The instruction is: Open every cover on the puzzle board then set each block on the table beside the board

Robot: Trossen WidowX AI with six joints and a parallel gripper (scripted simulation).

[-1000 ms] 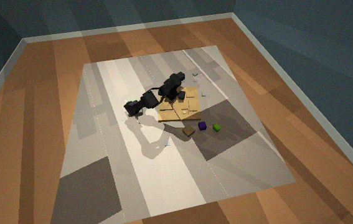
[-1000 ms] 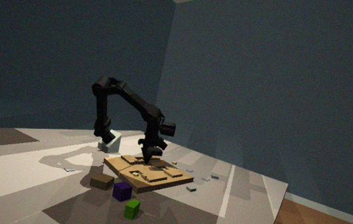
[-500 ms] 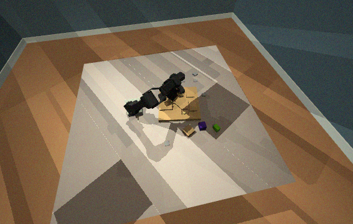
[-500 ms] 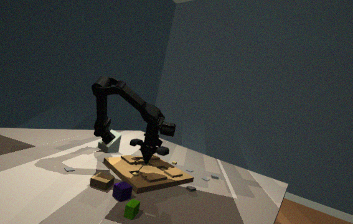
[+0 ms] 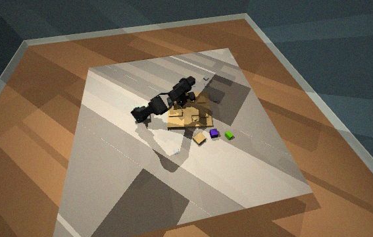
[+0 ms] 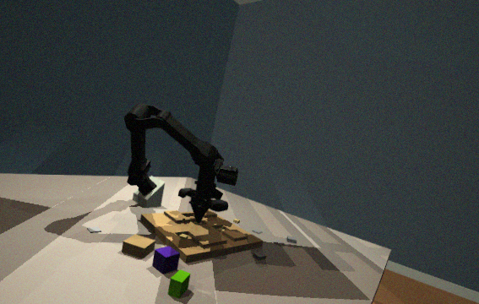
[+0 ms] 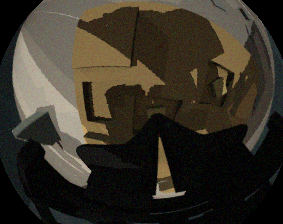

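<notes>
Now: the tan puzzle board 50 mm ahead of my gripper tip. The rest, counted from my gripper tip: purple block 190 mm ahead, 230 mm to the right; brown block 100 mm ahead, 260 mm to the right, 10 mm below; green block 280 mm ahead, 250 mm to the right.
</notes>
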